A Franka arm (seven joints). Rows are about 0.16 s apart.
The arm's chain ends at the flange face. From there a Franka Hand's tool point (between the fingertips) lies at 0.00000 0.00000 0.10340 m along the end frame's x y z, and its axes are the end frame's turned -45 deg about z.
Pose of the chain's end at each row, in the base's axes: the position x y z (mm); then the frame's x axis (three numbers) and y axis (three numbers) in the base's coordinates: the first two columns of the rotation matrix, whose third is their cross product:
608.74, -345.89, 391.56, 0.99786, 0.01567, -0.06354, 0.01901, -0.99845, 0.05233
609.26, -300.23, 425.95, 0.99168, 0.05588, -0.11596, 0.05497, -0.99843, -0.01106
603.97, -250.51, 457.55, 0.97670, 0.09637, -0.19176, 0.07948, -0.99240, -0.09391
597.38, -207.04, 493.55, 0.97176, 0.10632, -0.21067, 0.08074, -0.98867, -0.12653
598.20, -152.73, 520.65, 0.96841, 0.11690, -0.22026, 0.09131, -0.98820, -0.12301
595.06, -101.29, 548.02, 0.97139, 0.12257, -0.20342, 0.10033, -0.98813, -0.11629
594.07, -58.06, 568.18, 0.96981, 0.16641, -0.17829, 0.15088, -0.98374, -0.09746
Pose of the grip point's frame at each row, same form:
602.26, -351.41, 288.51, 0.69215, 0.71709, -0.08193, 0.71904, -0.69493, -0.00793
597.22, -299.76, 323.25, 0.66235, 0.74551, -0.07418, 0.74009, -0.66648, -0.08982
583.36, -242.60, 356.53, 0.63443, 0.76988, -0.06919, 0.74683, -0.63359, -0.20200
574.45, -196.09, 393.32, 0.63005, 0.77427, -0.05950, 0.74423, -0.62392, -0.23844
574.21, -142.49, 420.59, 0.62020, 0.78142, -0.06877, 0.74934, -0.61610, -0.24273
572.80, -91.72, 447.50, 0.61593, 0.78538, -0.06161, 0.75782, -0.61204, -0.22607
574.26, -51.07, 466.94, 0.57907, 0.81328, -0.05716, 0.79245, -0.57794, -0.19498

